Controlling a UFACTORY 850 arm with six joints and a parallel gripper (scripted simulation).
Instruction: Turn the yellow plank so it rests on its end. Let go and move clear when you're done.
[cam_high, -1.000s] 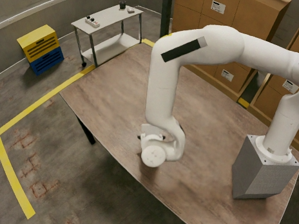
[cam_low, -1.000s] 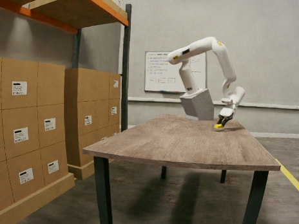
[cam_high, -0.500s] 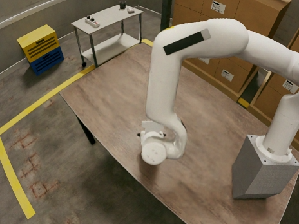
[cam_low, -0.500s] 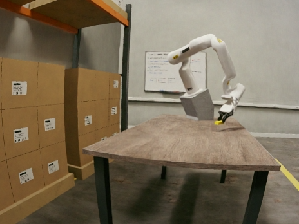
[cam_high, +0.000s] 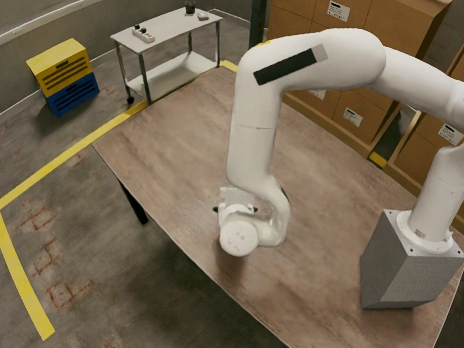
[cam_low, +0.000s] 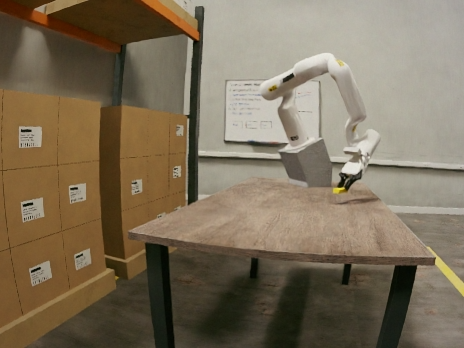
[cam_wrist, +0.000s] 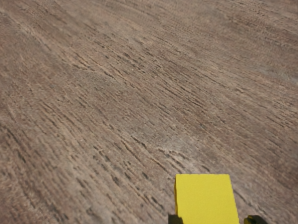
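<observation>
My gripper is now 2 cm short of the yellow plank, 2 cm above it and 1 cm to the left of it.
</observation>
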